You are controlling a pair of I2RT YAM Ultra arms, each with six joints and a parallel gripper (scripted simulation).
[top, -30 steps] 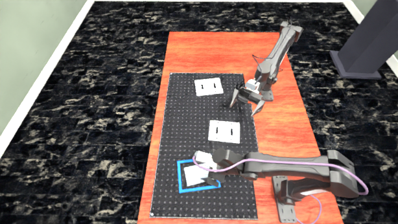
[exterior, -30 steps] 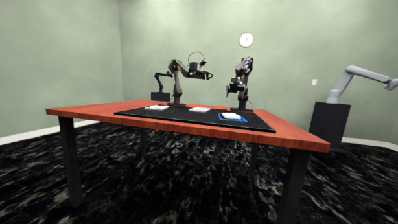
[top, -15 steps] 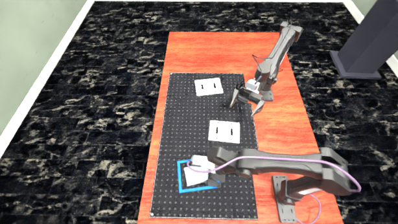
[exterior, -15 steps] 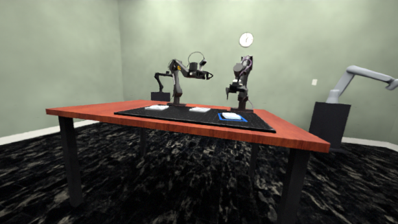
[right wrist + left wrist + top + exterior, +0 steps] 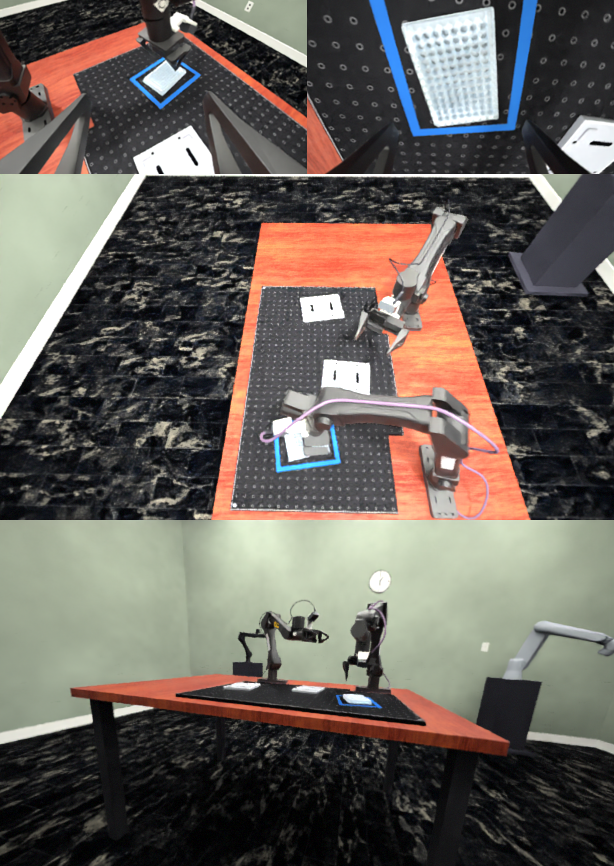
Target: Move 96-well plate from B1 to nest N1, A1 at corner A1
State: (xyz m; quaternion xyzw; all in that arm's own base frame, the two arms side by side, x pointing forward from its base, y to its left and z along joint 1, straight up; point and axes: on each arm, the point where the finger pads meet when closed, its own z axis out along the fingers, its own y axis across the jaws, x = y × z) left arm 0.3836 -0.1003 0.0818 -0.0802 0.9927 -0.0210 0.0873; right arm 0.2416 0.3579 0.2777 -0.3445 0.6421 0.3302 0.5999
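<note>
The 96-well plate is 1 cm ahead of my left hand and 8 cm below it. Also, from my left hand: nest plate (2 cm behind, 55 cm to the right, 8 cm below).
</note>
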